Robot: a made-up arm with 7 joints. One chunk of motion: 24 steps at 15 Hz.
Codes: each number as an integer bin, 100 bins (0 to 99) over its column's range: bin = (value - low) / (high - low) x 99, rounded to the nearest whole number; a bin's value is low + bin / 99 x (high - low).
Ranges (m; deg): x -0.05..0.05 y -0.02..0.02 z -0.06..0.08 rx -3..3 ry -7..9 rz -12..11
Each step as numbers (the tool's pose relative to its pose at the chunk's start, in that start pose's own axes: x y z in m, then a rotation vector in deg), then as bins.
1 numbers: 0.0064 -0.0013 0.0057 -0.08 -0.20 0.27
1 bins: 56 46 46 48 42 53
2 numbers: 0.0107 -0.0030 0.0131 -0.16 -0.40 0.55
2 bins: 60 42 52 47 41 54
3 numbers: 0.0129 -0.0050 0.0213 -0.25 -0.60 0.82
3 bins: 62 37 57 45 40 55
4 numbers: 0.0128 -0.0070 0.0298 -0.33 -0.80 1.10
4 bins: 62 32 64 44 38 56
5 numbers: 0.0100 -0.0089 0.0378 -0.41 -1.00 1.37
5 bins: 59 27 69 43 37 58
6 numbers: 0.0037 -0.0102 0.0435 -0.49 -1.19 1.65
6 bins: 53 24 73 41 36 59
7 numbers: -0.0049 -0.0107 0.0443 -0.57 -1.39 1.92
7 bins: 45 23 74 40 35 60
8 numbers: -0.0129 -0.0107 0.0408 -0.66 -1.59 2.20
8 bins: 37 23 71 39 33 61
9 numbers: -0.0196 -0.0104 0.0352 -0.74 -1.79 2.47
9 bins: 30 24 67 37 32 62
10 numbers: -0.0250 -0.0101 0.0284 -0.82 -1.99 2.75
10 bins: 25 25 63 36 31 63
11 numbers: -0.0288 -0.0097 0.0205 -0.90 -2.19 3.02
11 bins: 21 25 57 35 30 65
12 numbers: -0.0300 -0.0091 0.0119 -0.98 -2.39 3.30
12 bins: 20 27 51 33 29 66
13 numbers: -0.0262 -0.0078 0.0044 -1.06 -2.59 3.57
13 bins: 24 30 46 32 27 67
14 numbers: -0.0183 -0.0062 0.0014 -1.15 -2.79 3.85
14 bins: 31 34 43 31 26 68
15 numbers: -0.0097 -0.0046 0.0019 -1.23 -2.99 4.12
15 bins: 40 38 44 29 25 69
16 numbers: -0.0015 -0.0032 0.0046 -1.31 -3.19 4.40
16 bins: 48 42 46 28 24 71
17 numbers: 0.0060 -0.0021 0.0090 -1.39 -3.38 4.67
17 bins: 55 44 49 27 22 72
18 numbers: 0.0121 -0.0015 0.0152 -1.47 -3.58 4.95
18 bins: 61 46 53 25 21 73
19 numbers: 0.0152 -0.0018 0.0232 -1.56 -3.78 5.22
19 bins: 65 45 59 24 20 74
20 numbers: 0.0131 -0.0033 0.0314 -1.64 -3.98 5.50
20 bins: 62 41 65 22 19 75
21 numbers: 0.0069 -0.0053 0.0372 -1.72 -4.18 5.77
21 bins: 56 36 69 21 17 76
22 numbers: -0.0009 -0.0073 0.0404 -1.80 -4.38 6.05
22 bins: 49 31 71 20 16 78
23 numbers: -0.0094 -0.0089 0.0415 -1.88 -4.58 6.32
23 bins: 40 27 72 18 15 79
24 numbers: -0.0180 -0.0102 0.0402 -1.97 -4.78 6.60
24 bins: 32 24 71 17 14 80
